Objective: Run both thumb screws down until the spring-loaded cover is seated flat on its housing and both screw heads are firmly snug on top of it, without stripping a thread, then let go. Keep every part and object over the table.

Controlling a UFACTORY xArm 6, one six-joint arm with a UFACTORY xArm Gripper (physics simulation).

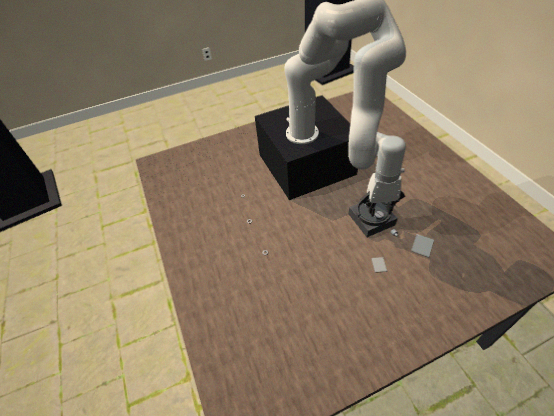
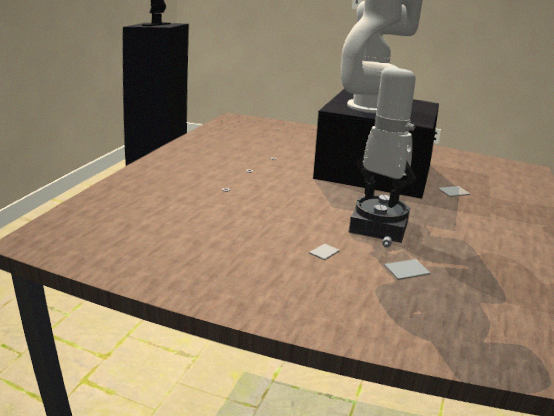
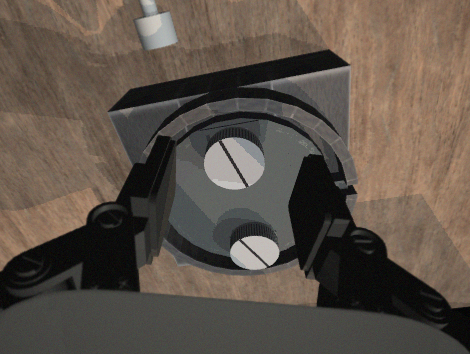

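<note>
The housing is a dark square block with a round rim. Inside the rim lies the grey disc cover; whether it is seated flat cannot be told. Two slotted screw heads with knurled sides stand over it. The front screw is nearer the loose part; the rear screw is nearer the arm base. My gripper is open over the cover, one finger on each side of the screws, touching neither head. Any gap under the heads is unclear.
A loose screw-like part lies beside the housing. Flat grey plates lie around it. Three small rings lie farther off. The black base block stands behind.
</note>
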